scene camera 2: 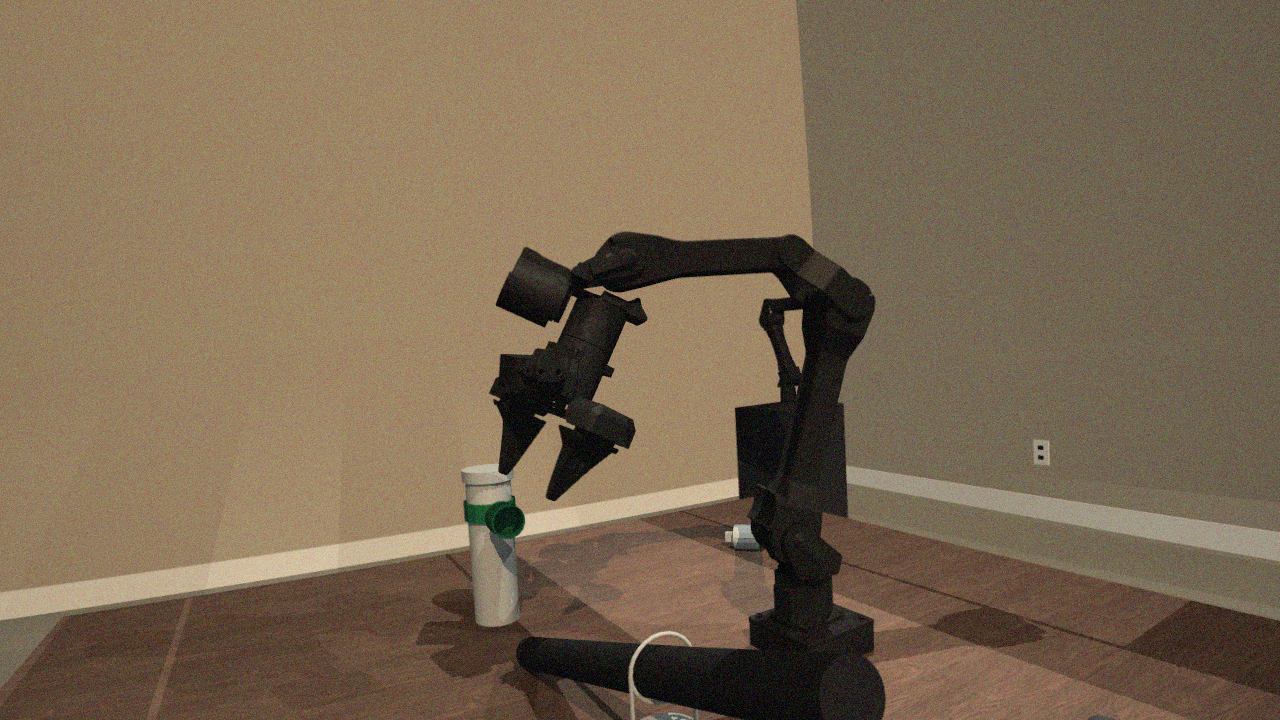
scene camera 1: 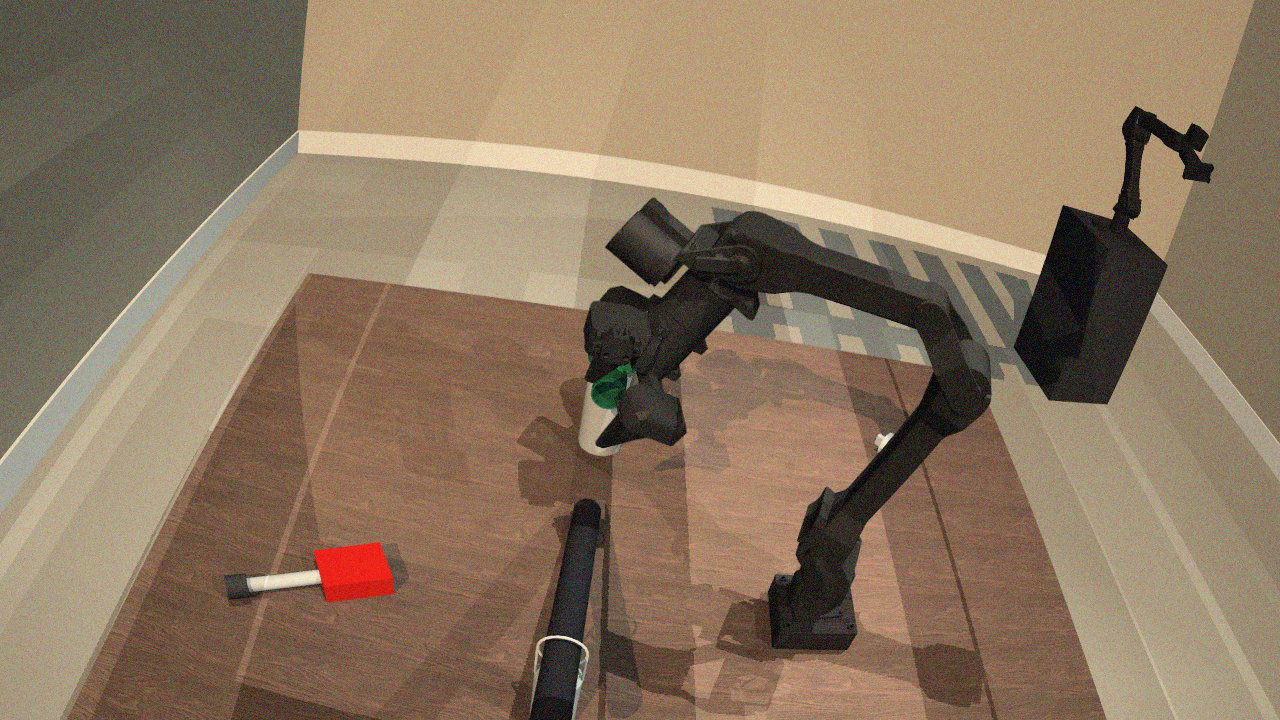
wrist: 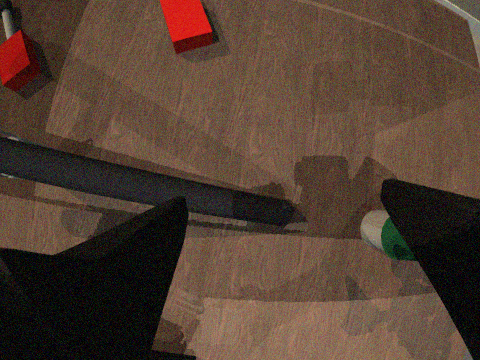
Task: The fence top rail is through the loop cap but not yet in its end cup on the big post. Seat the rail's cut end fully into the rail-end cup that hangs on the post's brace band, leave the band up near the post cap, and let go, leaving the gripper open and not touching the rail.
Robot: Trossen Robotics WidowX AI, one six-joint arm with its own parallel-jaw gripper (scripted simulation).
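Scene camera 2: the gripper (scene camera 2: 525, 486), open, holding nothing; a white post (scene camera 2: 493, 559); a rail-end cup (scene camera 2: 505, 520). Scene camera 1: a red-headed mallet (scene camera 1: 361, 571); the gripper (scene camera 1: 593, 412); the white post (scene camera 1: 594, 420); the rail-end cup (scene camera 1: 605, 391). Wrist view: the gripper (wrist: 286, 198); the white post (wrist: 372, 223); the rail-end cup (wrist: 394, 245).
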